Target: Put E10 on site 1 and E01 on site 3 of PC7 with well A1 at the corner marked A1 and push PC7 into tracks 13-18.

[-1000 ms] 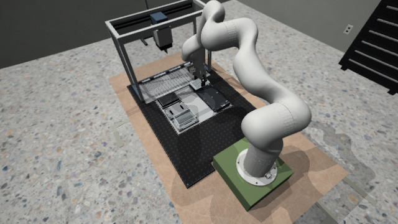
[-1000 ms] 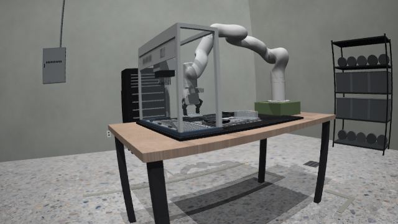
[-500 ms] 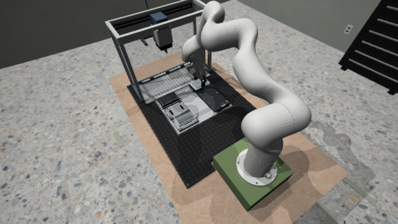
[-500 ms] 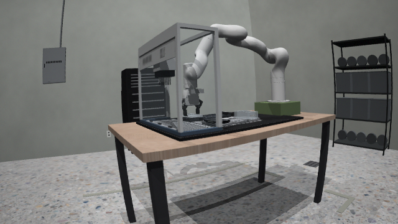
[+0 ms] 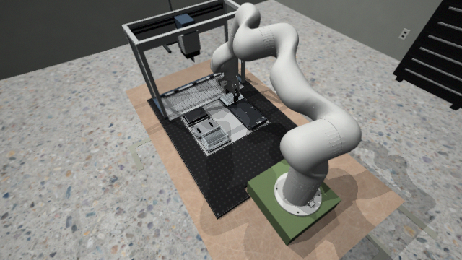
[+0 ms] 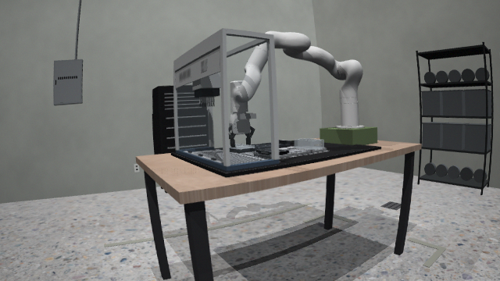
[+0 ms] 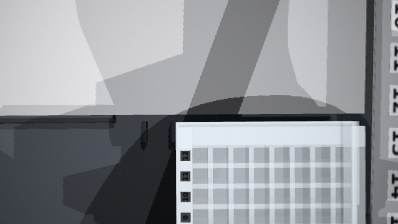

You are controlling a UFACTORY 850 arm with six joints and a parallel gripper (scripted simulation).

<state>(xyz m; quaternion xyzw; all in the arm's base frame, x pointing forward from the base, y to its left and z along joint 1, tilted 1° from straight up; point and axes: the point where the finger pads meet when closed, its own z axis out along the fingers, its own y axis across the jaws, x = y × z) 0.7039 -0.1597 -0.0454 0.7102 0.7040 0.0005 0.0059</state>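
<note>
Now: hand 10 mm above the 96-well plate E01. The rest, counted from my hand: nest S2: 260 mm to the left, 110 mm behind, 30 mm below; dark plate carrier PC7: 110 mm behind, 20 mm below; dark 384-well plate E10: 260 mm to the left, 10 mm below, 10 mm ahead.
</note>
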